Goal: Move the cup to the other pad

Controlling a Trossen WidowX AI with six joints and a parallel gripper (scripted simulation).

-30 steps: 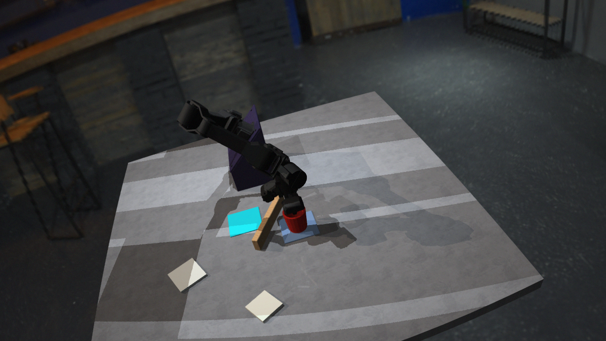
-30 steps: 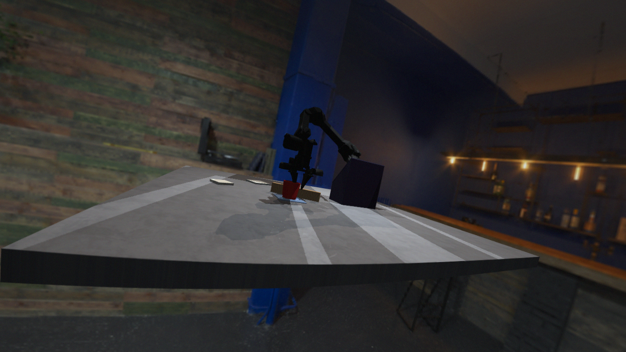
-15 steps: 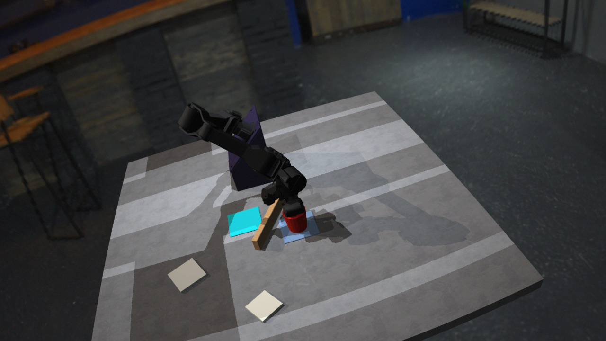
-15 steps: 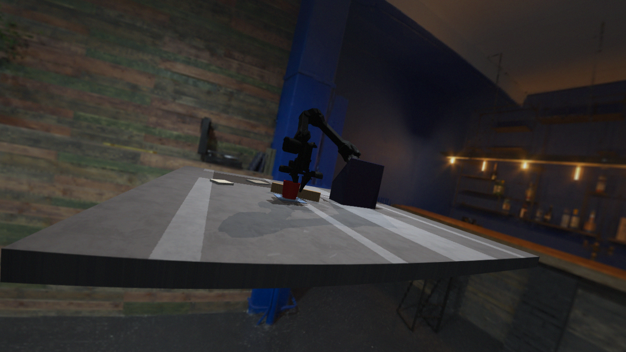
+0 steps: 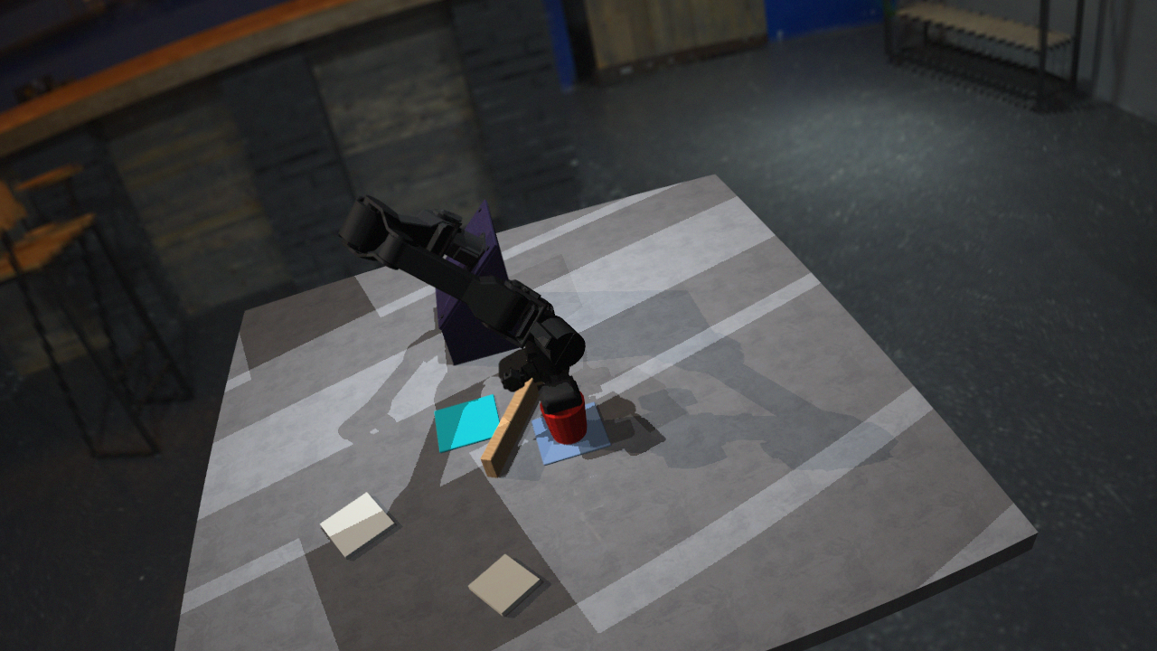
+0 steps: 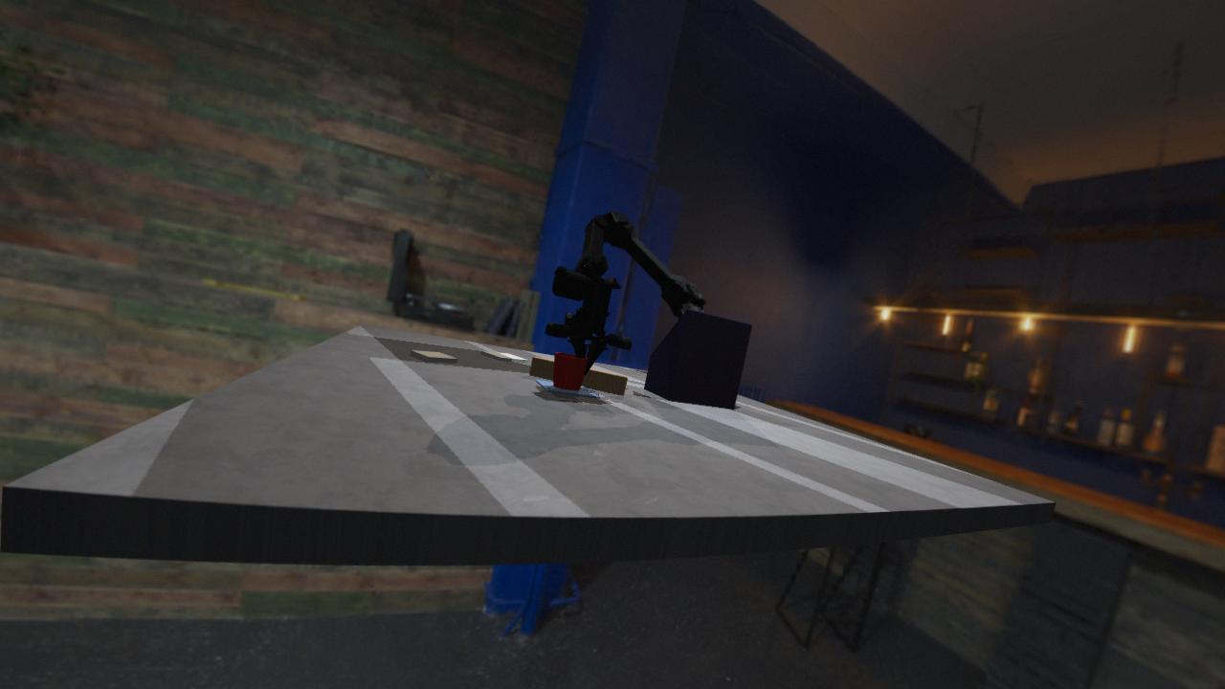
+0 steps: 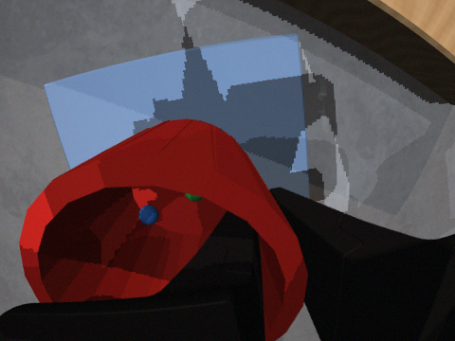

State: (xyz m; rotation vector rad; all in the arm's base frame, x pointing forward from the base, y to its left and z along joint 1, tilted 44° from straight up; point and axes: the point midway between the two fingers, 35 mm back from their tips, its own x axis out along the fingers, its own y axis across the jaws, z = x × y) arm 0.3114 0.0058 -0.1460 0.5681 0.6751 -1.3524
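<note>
Right now the pale blue pad is 3 cm ahead of my gripper tip and 5 cm below it. Also, from my gripper tip: red cup 3 cm ahead; wooden bar 1 cm behind, 9 cm to the right, 2 cm below; cyan pad 5 cm behind, 18 cm to the right, 5 cm below.
</note>
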